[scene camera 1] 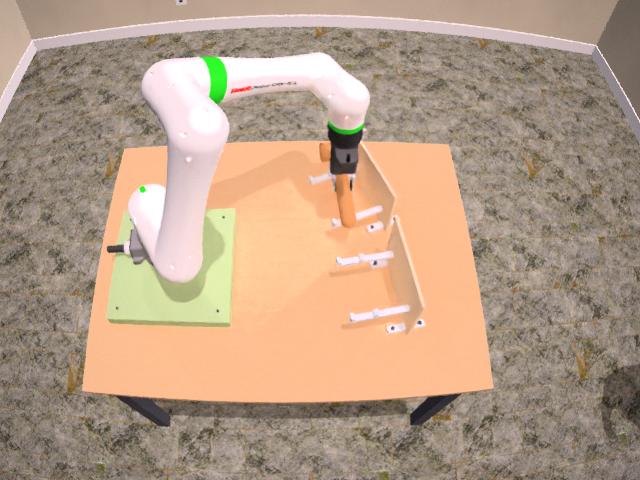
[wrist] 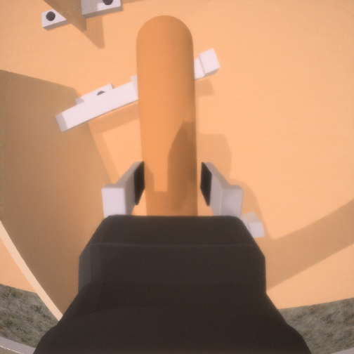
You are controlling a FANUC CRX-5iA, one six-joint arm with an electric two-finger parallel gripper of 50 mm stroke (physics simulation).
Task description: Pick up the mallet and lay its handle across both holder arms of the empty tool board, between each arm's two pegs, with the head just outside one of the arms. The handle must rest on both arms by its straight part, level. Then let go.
Scene:
orange mallet: scene camera 1; wrist
same spot on tool board: (wrist: 59,173) = (scene camera 1: 376,189)
same spot on orange mallet: (wrist: 164,48) = (scene camera 1: 348,212)

